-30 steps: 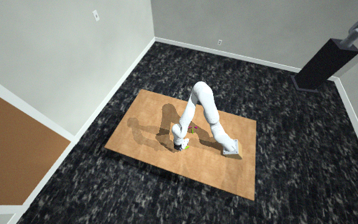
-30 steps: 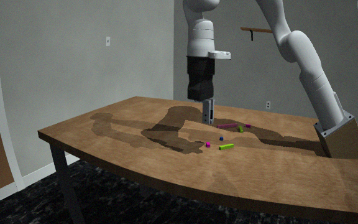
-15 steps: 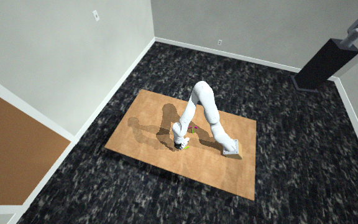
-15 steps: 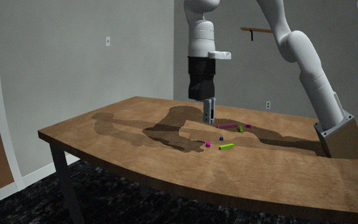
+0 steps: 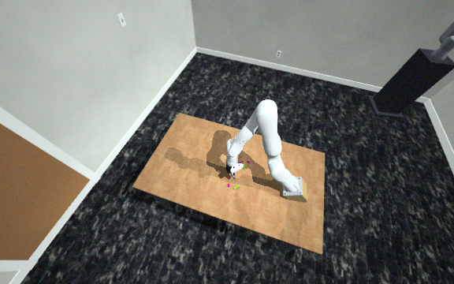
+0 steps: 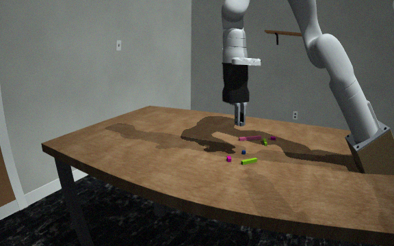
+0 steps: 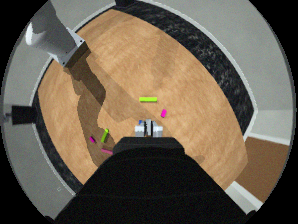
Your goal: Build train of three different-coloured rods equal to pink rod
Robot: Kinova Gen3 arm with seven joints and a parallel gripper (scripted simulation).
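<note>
Now: the blue rod 110 mm below my hand, 20 mm to the right of it and 20 mm behind it. Round my hand: pink rod: 160 mm to the right, 110 mm below, 30 mm behind; then grey rod: 10 mm below.
</note>
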